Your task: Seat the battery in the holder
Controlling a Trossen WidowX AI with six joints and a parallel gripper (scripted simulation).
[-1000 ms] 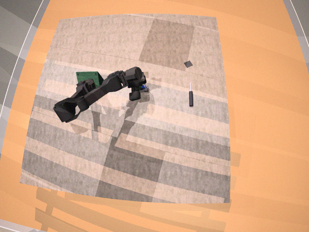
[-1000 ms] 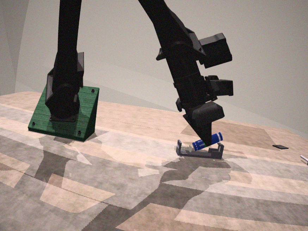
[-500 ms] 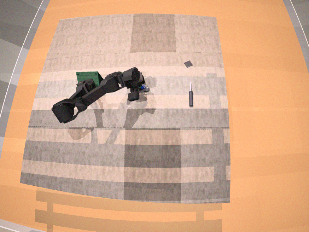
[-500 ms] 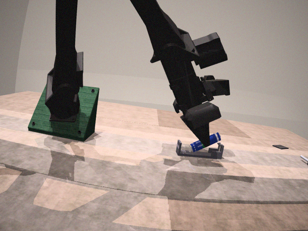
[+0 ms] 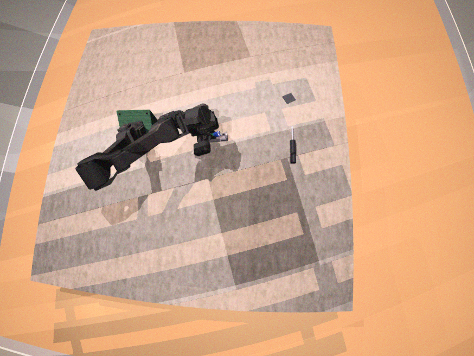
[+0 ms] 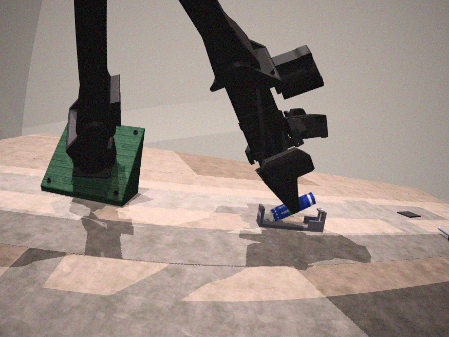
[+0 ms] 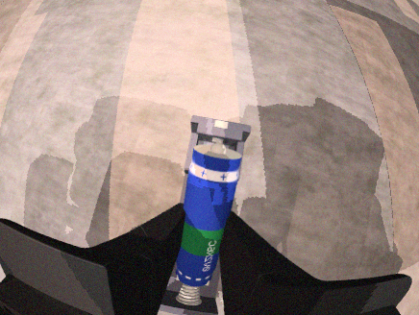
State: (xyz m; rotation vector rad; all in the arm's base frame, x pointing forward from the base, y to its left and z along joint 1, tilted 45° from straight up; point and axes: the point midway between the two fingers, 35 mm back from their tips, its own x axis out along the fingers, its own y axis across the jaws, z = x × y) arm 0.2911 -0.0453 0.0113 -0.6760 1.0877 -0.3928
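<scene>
Now: gripper tip 1 cm below the battery. The rest, counted from my gripper tip: black screwdriver 30 cm ahead, 4 cm to the right, 1 cm below; then dark flat square 31 cm ahead, 17 cm to the left, 2 cm below.
</scene>
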